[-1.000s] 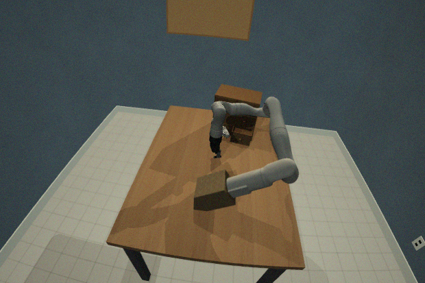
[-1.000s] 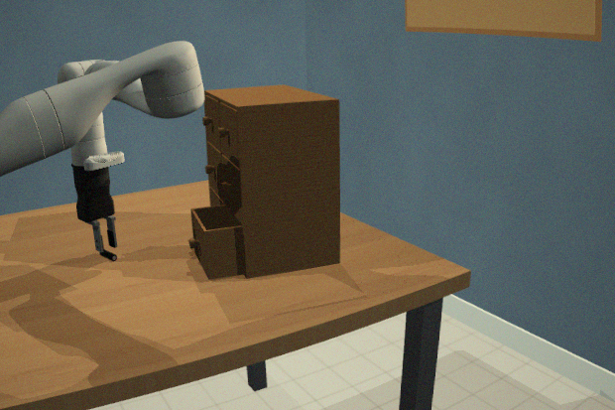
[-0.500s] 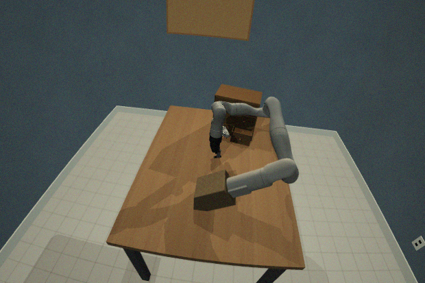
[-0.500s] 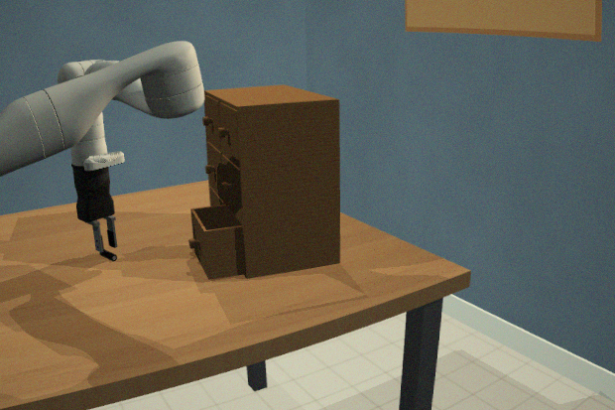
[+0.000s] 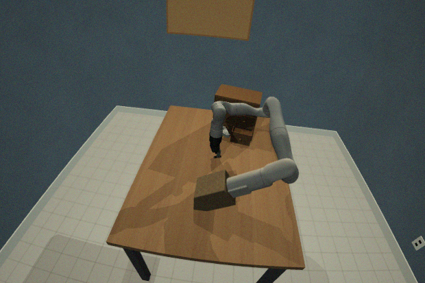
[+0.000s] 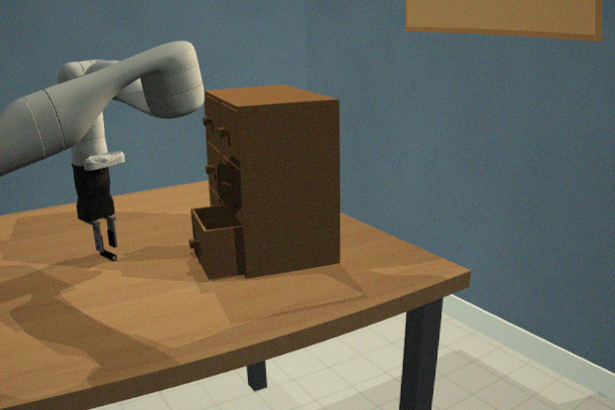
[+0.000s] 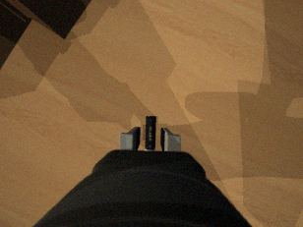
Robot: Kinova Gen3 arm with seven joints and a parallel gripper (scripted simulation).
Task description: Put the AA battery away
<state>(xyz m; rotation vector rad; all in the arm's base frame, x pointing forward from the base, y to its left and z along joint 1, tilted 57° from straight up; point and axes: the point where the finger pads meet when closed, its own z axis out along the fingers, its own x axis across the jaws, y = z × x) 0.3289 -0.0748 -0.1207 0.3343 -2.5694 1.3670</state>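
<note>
My gripper is now 3 cm above the black AA battery.
</note>
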